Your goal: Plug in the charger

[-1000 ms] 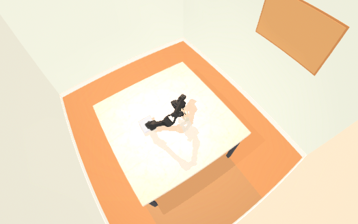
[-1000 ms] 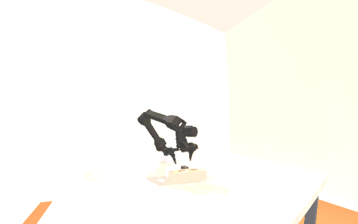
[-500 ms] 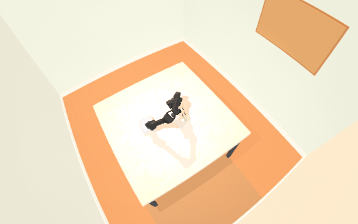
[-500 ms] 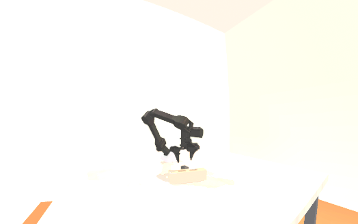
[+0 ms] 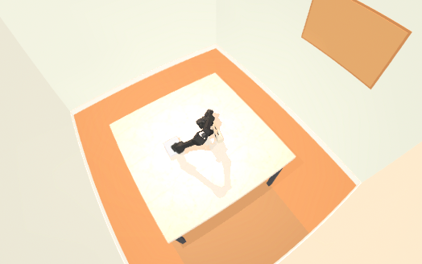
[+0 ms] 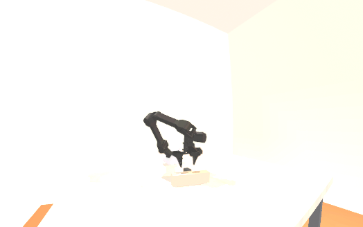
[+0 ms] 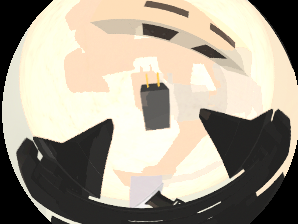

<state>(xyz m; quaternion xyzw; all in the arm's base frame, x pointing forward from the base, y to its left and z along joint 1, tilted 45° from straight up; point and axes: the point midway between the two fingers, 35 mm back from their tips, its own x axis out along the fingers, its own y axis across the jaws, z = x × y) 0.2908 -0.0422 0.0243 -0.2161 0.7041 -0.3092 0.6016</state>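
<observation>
The two-prong charger lies 10 mm ahead of my gripper tip and 30 mm below it.
</observation>
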